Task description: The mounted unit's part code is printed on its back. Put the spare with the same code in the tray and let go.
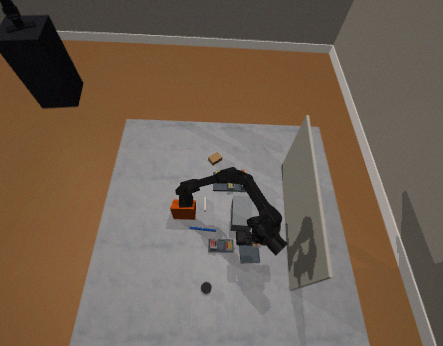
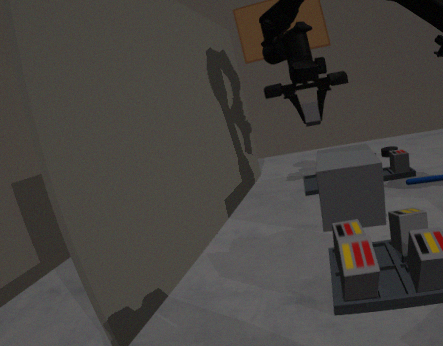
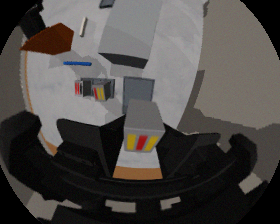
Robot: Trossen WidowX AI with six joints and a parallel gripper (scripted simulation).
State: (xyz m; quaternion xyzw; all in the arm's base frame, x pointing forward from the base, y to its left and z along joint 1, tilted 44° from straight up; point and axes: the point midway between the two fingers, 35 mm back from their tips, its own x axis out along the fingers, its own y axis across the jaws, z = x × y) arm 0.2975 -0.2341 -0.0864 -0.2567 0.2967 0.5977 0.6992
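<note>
Right now the flat grey tray is 140 mm below my gripper tip. The rest, counted from my gripper tip: rack 140 mm behind, 40 mm to the left, 140 mm below; then grey spare 30 mm above; then grey box 20 mm behind, 190 mm to the left, 100 mm below.
</note>
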